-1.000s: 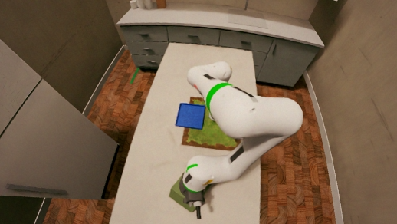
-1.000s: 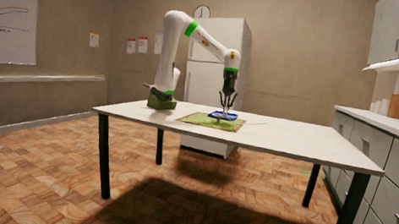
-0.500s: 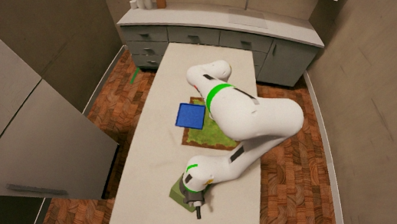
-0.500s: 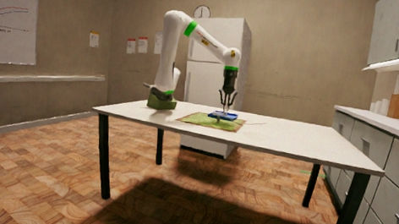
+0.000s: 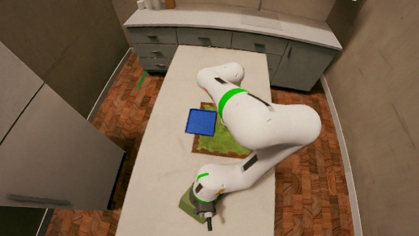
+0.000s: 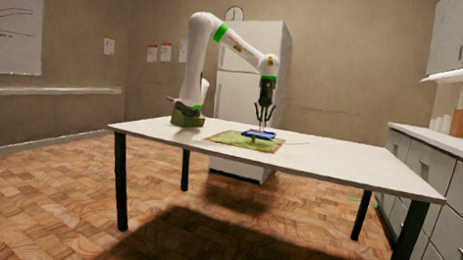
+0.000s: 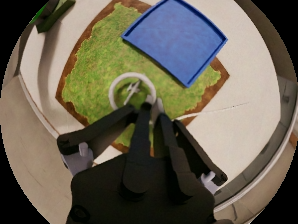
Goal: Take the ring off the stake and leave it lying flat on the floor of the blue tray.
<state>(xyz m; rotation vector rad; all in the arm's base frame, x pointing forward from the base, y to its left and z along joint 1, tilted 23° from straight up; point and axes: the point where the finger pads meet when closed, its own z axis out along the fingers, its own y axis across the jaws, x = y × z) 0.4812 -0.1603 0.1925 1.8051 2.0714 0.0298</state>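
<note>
My gripper is now 1 cm past the blue tray, 17 cm to the right of it and 8 cm above it. From my hand the other things lie so: green mat (7 cm behind, 1 cm to the left, 10 cm below); grey stake (5 cm behind, 7 cm below).
</note>
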